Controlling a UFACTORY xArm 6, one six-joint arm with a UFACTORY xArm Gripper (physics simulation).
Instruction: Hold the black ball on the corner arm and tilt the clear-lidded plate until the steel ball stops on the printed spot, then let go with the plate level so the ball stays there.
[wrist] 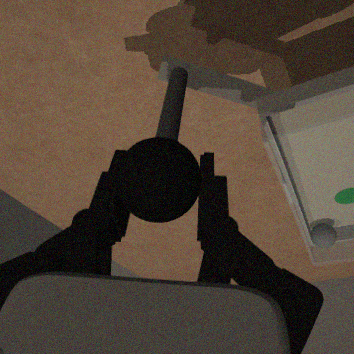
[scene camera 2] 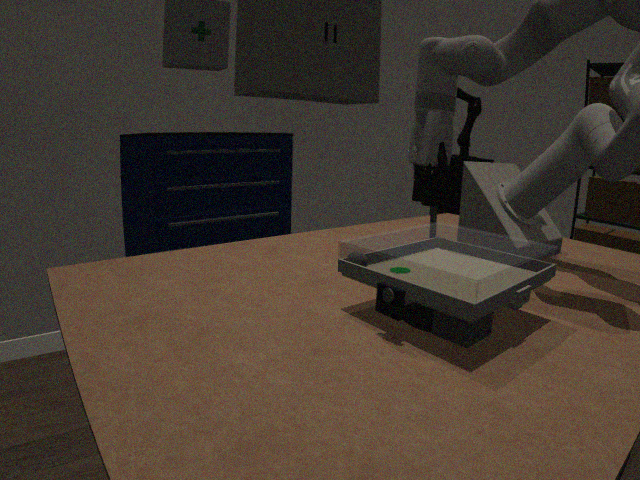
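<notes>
My gripper is shut on the black ball, which sits between its fingers on the dark post of the corner arm. In the scene view the ball cannot be told apart from the dark fingers. The clear-lidded plate looks near level; a slight tilt cannot be told. The steel ball is in the plate's left corner in the scene view, close to the walls and apart from the green printed spot.
A dark base under the plate stands on the wooden table. The robot's slanted mount stands behind the plate. A blue drawer cabinet stands by the wall, and a shelf rack is at the back right.
</notes>
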